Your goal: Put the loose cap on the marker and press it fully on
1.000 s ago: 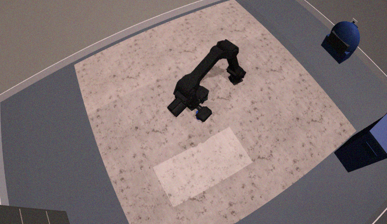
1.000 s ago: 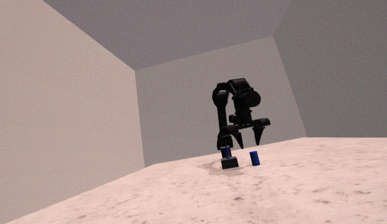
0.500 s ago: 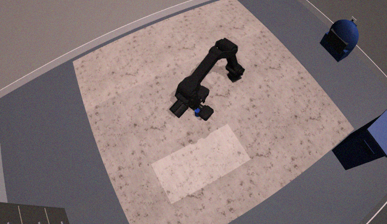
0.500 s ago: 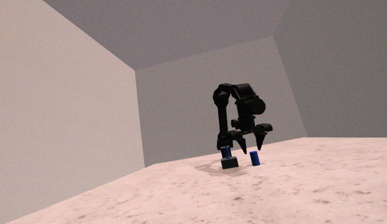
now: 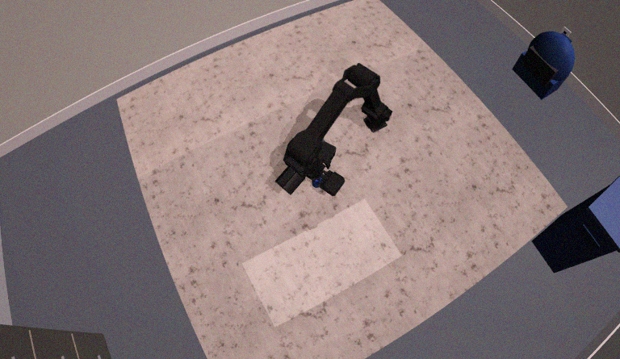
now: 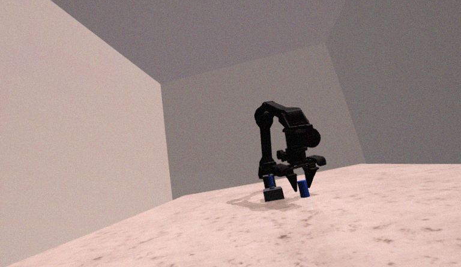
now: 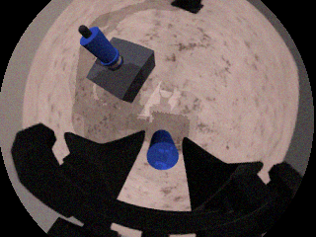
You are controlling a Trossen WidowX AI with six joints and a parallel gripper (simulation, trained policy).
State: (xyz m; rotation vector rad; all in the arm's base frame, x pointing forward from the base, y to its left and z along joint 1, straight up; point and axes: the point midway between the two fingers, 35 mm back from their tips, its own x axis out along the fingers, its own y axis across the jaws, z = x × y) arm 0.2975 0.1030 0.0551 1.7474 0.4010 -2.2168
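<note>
Right now the dark grey holder block is 50 mm behind my gripper tip and 100 mm to the right of it. The rest, counted from my gripper tip: blue cap 10 mm ahead.
</note>
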